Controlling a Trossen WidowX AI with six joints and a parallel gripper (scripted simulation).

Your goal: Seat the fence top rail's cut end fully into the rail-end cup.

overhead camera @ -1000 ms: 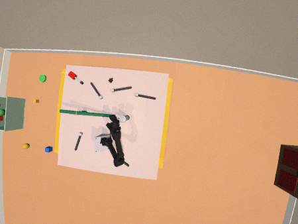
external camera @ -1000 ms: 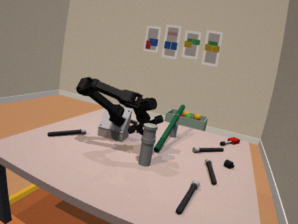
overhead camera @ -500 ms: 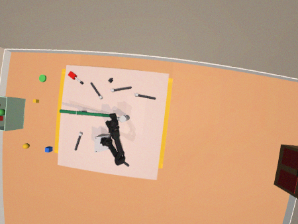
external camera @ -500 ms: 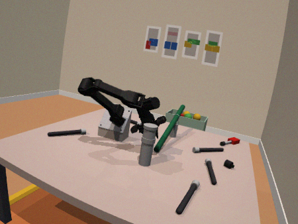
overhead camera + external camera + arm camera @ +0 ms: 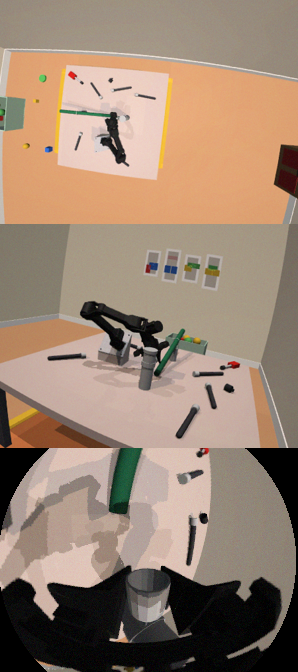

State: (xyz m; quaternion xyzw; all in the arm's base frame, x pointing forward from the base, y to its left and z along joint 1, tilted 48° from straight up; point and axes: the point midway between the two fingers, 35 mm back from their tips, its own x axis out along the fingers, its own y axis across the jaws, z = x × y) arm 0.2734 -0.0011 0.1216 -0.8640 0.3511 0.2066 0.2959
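My gripper tip is now 30 mm to the left of the pale cup, 30 mm below it and 10 mm past it. From my gripper tip the other things lie so: small grey post: 430 mm to the left, 60 mm behind; then black cap: 390 mm ahead, 190 mm to the left, 80 mm below.
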